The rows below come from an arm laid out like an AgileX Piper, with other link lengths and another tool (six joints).
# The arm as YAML. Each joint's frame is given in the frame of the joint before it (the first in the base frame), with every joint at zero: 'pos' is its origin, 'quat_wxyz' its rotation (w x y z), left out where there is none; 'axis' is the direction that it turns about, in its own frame. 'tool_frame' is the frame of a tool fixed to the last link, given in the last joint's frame.
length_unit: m
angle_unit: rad
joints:
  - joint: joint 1
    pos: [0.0, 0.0, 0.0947]
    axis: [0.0, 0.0, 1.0]
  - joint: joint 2
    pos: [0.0, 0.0, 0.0]
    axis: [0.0, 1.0, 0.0]
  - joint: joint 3
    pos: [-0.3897, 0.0, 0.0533]
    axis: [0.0, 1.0, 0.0]
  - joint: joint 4
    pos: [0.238, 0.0, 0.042]
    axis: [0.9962, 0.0, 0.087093]
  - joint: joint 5
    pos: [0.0, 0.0, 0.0]
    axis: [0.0, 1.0, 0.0]
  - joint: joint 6
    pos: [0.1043, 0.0, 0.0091]
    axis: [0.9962, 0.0, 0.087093]
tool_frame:
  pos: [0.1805, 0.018, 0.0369]
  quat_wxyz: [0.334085, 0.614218, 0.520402, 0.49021]
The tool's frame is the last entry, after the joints.
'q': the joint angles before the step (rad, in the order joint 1, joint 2, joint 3, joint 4, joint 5, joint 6). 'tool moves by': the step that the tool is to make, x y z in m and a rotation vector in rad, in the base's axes. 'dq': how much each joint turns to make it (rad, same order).
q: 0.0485, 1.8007, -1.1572, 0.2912, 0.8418, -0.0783
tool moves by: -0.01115, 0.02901, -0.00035, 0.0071, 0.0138, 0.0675
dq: 0.0635, 0.0000, 0.0000, 0.0080, 0.0148, -0.0048
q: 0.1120, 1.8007, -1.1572, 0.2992, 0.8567, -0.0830
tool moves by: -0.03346, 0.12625, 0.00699, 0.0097, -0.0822, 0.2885
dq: 0.3084, 0.0024, -0.0090, -0.0001, -0.0785, 0.0001
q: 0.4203, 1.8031, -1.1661, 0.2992, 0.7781, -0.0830
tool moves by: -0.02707, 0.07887, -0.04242, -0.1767, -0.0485, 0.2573
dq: 0.2770, 0.1382, -0.1103, -0.2512, 0.0053, 0.1592
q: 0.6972, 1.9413, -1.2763, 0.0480, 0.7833, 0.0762
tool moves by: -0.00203, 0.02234, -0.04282, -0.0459, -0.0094, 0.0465
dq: 0.0617, 0.0978, -0.0017, -0.0616, -0.0731, 0.0513
